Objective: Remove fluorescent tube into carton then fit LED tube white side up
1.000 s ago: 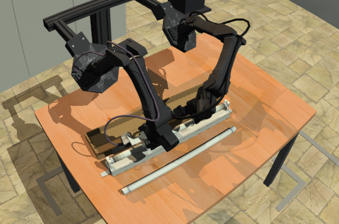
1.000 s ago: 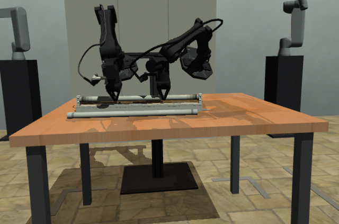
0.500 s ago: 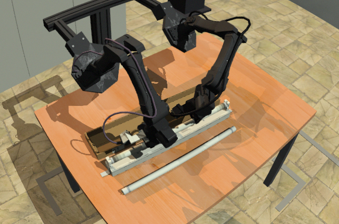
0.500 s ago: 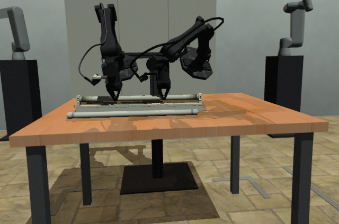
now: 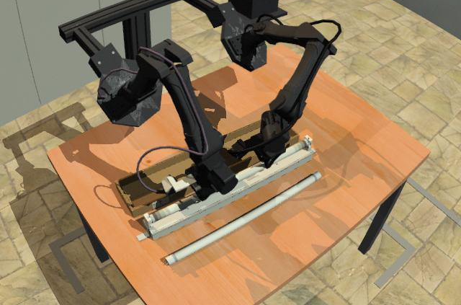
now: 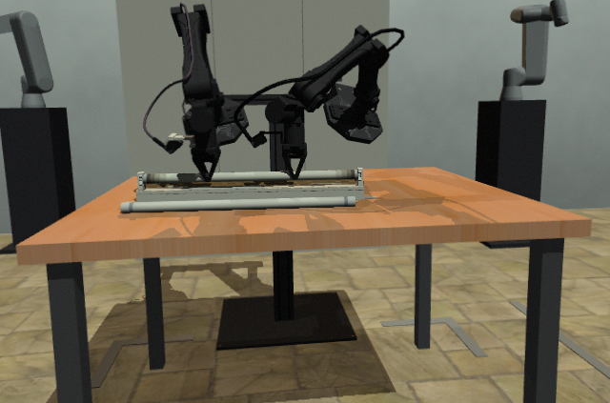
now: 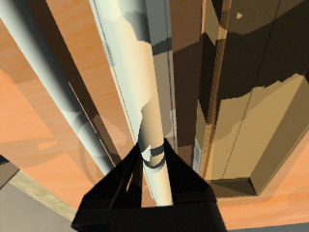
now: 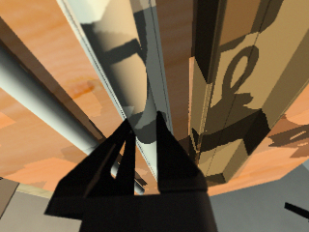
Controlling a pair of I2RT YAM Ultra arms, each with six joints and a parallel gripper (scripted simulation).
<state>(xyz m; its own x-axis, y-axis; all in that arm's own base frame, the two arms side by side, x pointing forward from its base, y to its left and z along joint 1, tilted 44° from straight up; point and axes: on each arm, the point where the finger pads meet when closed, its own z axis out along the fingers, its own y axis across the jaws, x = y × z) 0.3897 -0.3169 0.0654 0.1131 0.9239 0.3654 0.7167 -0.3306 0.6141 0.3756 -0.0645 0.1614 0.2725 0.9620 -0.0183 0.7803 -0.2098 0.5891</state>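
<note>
The light fixture lies 12 cm to the right of my left hand, 1 cm below it and 1 cm behind it.
Right now the light fixture is 1 cm ahead of my right hand, 12 cm to the left of it and 1 cm below it.
</note>
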